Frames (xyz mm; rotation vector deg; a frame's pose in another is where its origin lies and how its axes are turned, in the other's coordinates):
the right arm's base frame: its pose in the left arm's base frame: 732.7 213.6 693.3 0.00 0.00 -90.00
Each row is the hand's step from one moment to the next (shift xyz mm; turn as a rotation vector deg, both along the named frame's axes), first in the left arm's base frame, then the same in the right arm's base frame.
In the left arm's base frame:
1: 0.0 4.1 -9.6 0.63 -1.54 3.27
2: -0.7 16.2 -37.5 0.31 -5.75 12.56
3: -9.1 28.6 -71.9 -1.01 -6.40 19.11
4: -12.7 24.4 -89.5 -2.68 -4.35 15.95
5: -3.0 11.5 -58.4 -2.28 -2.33 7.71
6: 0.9 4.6 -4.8 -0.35 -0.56 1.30
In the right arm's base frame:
1: -4.1 0.0 -9.6 1.54 0.63 3.27
2: -16.2 -0.7 -37.5 5.75 0.31 12.56
3: -28.6 -9.1 -71.9 6.40 -1.01 19.11
4: -24.4 -12.7 -89.5 4.35 -2.68 15.95
5: -11.5 -3.0 -58.4 2.33 -2.28 7.71
6: -4.6 0.9 -4.8 0.56 -0.35 1.30

